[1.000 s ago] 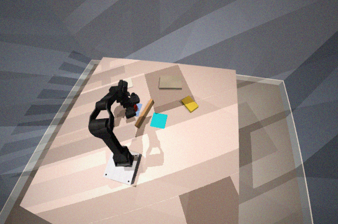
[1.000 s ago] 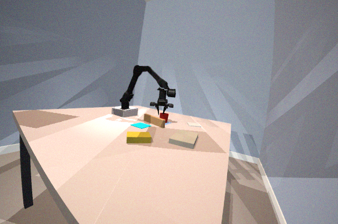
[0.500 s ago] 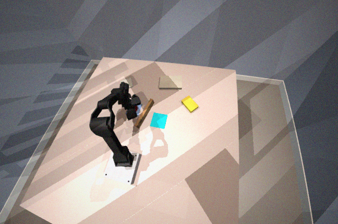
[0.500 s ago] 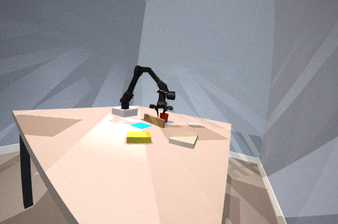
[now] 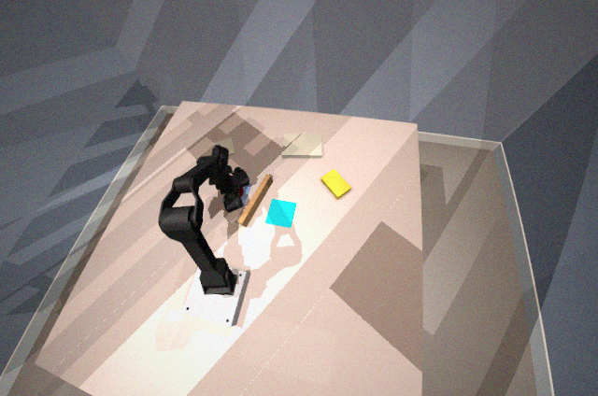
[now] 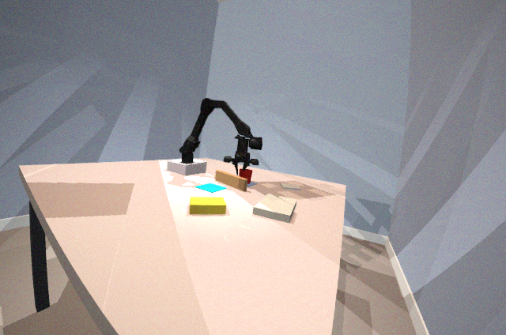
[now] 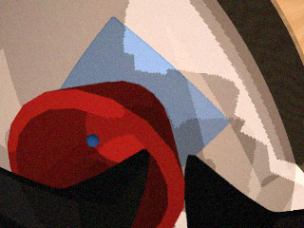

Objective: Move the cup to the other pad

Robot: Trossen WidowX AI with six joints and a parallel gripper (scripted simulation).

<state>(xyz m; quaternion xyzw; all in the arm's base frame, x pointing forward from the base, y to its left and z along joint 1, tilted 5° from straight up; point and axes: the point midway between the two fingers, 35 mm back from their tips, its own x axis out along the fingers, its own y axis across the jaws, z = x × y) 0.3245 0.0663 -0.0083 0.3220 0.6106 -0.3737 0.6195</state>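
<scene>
My gripper tip is 3 cm short of the red cup and 1 cm to the right of it. From my gripper tip the other things lie so: light-blue pad (4 cm below, 3 cm ahead, 1 cm to the left); then wooden bar (9 cm to the right, 2 cm below); then blue marble (4 cm ahead, 3 cm to the left, 2 cm below).
</scene>
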